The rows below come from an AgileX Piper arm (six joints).
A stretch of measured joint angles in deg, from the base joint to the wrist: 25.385 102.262 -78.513 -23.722 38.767 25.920; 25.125 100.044 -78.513 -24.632 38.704 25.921; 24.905 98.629 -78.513 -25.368 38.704 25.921; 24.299 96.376 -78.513 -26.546 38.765 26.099; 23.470 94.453 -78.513 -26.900 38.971 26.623; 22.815 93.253 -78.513 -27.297 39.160 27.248; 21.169 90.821 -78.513 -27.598 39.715 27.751; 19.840 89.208 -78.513 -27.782 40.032 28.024; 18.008 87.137 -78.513 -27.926 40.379 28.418; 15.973 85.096 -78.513 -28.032 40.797 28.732; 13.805 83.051 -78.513 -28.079 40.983 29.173
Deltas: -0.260 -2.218 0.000 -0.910 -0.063 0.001; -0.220 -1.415 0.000 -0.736 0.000 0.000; -0.606 -2.253 0.000 -1.178 0.061 0.178; -0.829 -1.923 0.000 -0.354 0.206 0.524; -0.655 -1.200 0.000 -0.397 0.189 0.625; -1.646 -2.432 0.000 -0.301 0.555 0.503; -1.329 -1.613 0.000 -0.184 0.317 0.273; -1.832 -2.071 0.000 -0.144 0.347 0.394; -2.035 -2.041 0.000 -0.106 0.418 0.314; -2.168 -2.045 0.000 -0.047 0.186 0.441
